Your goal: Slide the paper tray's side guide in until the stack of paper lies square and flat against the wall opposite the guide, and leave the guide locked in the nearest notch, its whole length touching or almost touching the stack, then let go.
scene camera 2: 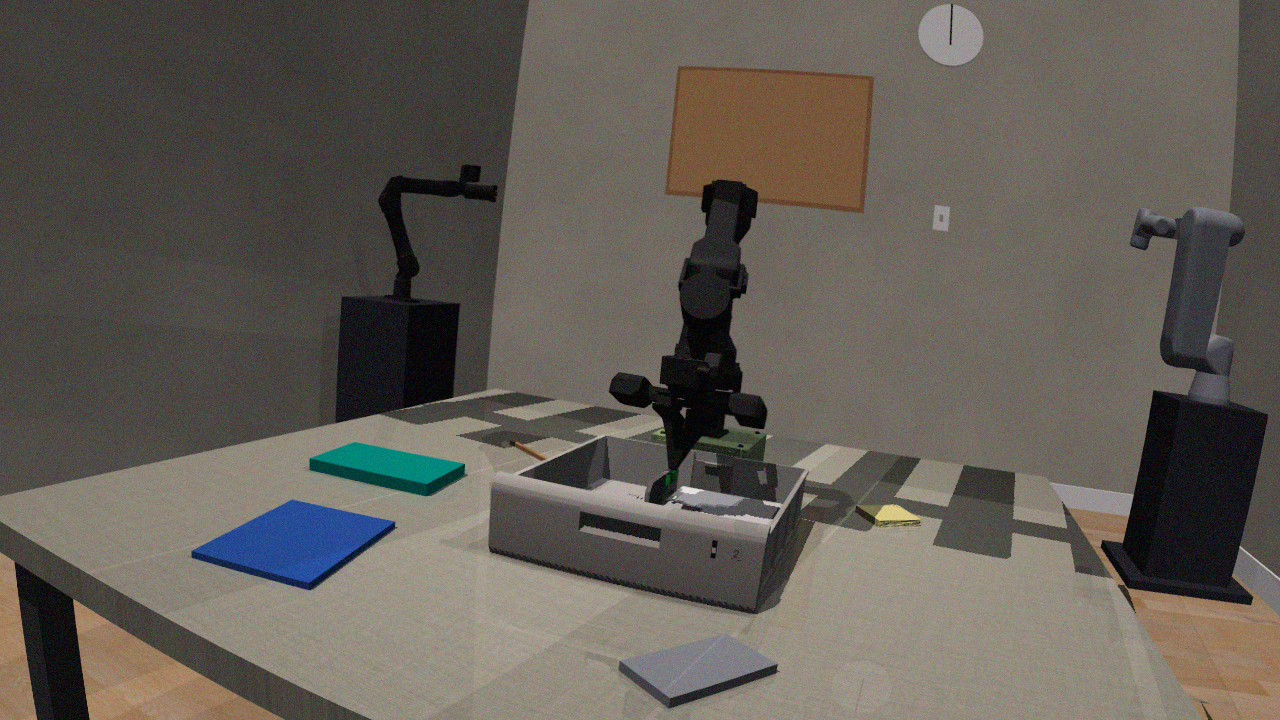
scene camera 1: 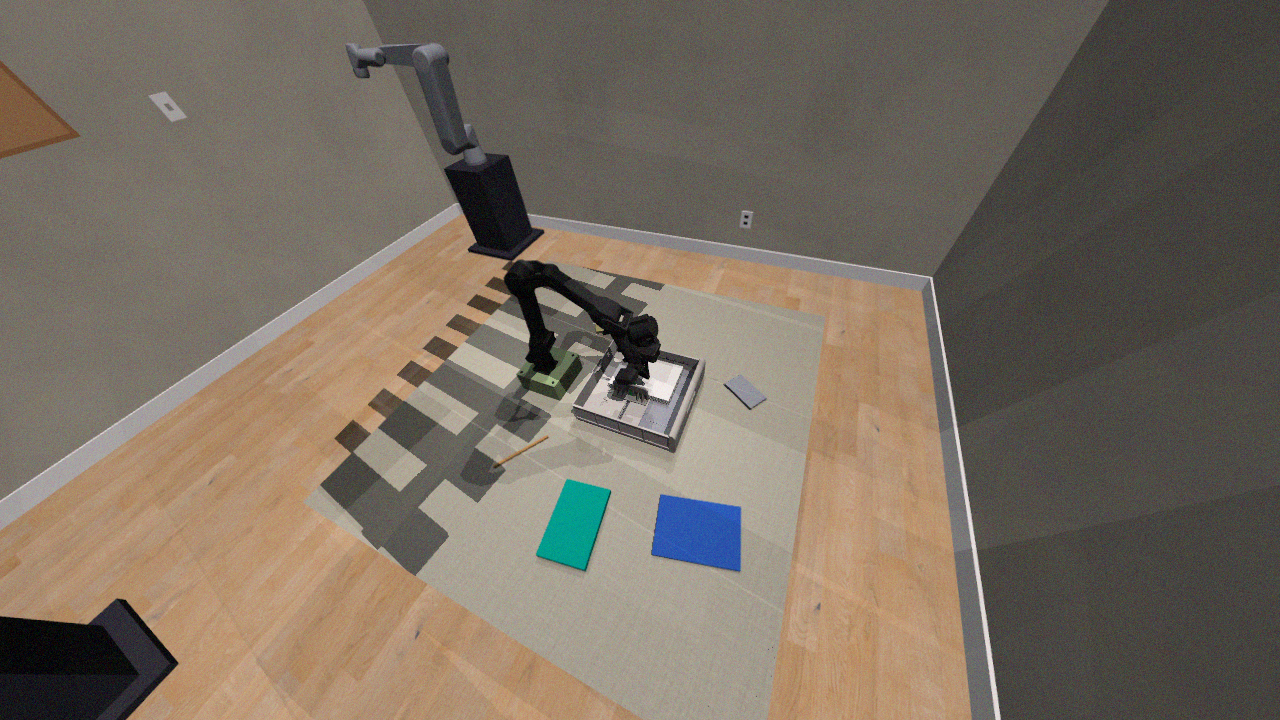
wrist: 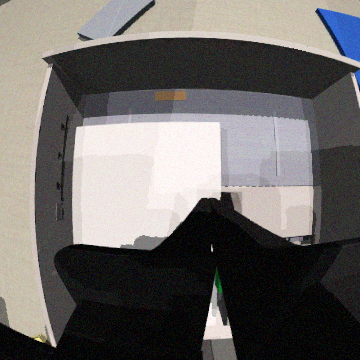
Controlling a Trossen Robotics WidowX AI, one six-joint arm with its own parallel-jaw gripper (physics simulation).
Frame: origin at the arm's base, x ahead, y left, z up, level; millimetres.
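Seen in the pictures: gripper, fingertip midpoint: (scene camera 2: pixel 672 469) (scene camera 1: pixel 648 378) (wrist: pixel 206 204); arm's base, origin of the base link: (scene camera 2: pixel 705 432) (scene camera 1: pixel 545 366).
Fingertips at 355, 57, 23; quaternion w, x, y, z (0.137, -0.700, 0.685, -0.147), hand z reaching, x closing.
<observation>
Pixels of each thing's top centre, then the offset from my fingertips to it, as dx, dy, dz.
- grey paper tray, middle of its top: (wrist: pixel 219 239) (scene camera 2: pixel 670 467) (scene camera 1: pixel 640 379) -23, -10, -5
- white paper stack, middle of its top: (wrist: pixel 140 231) (scene camera 2: pixel 716 516) (scene camera 1: pixel 646 374) -33, +53, -57
- side guide, middle of its top: (wrist: pixel 223 274) (scene camera 2: pixel 671 472) (scene camera 1: pixel 630 381) -54, -17, -18
- grey block, middle of its top: (scene camera 2: pixel 700 663) (wrist: pixel 114 13) (scene camera 1: pixel 745 390) +284, +131, -90
- blue block, middle of its top: (scene camera 2: pixel 299 535) (scene camera 1: pixel 697 529) +273, -336, -92
- teal block, middle of its top: (scene camera 2: pixel 387 461) (scene camera 1: pixel 574 520) -24, -439, -82
- pencil, middle of its top: (scene camera 2: pixel 535 452) (scene camera 1: pixel 521 450) -286, -326, -94
The grey paper tray (scene camera 1: pixel 623 432) (scene camera 2: pixel 546 519) (wrist: pixel 190 35) stands on the table. The white paper stack (scene camera 1: pixel 664 383) (wrist: pixel 145 175) lies flat in it, its left edge along the left wall in the wrist view; any small gap there is hard to tell. The side guide (scene camera 1: pixel 629 392) stands at the stack's other edge, mostly hidden behind the fingers in the wrist view. Its green tab (scene camera 2: pixel 670 478) (wrist: pixel 218 281) shows between the fingers in the wrist view. My gripper (wrist: pixel 206 204) is shut and empty, low inside the tray and over the guide. Whether it touches the guide is hidden.
A grey block (scene camera 1: pixel 744 391) (scene camera 2: pixel 698 667) (wrist: pixel 117 19) lies beyond the tray's front wall. A blue block (scene camera 1: pixel 698 532) (scene camera 2: pixel 295 541) (wrist: pixel 345 30), a teal block (scene camera 1: pixel 574 523) (scene camera 2: pixel 384 467) and a pencil (scene camera 1: pixel 520 451) lie to one side. Yellow notes (scene camera 2: pixel 887 514) lie on the other.
</observation>
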